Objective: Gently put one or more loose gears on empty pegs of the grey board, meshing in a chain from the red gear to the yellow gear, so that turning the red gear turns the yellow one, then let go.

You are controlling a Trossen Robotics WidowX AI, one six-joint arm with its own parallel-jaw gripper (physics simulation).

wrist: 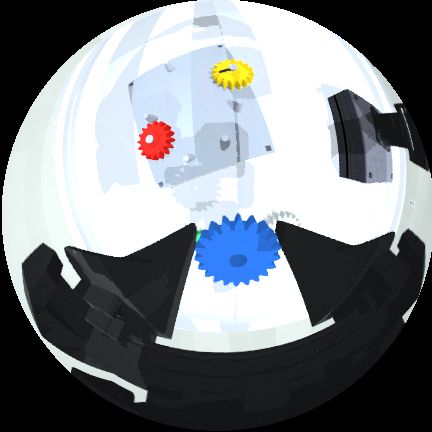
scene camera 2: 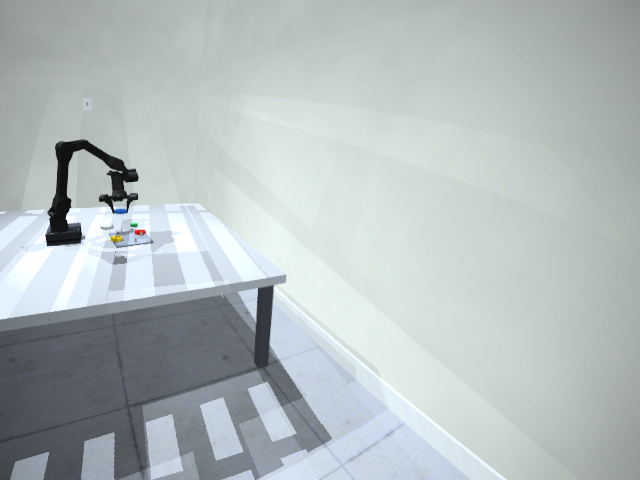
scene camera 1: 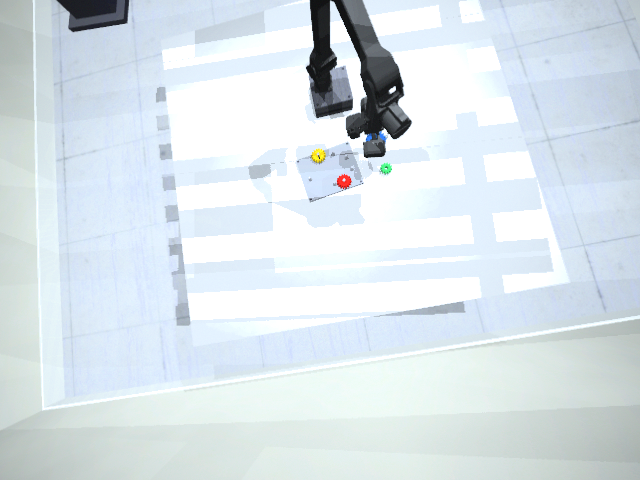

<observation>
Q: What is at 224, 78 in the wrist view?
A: A yellow gear.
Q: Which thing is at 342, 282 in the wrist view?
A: My gripper.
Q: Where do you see a blue gear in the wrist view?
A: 235, 251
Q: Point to a red gear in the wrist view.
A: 161, 132
</observation>
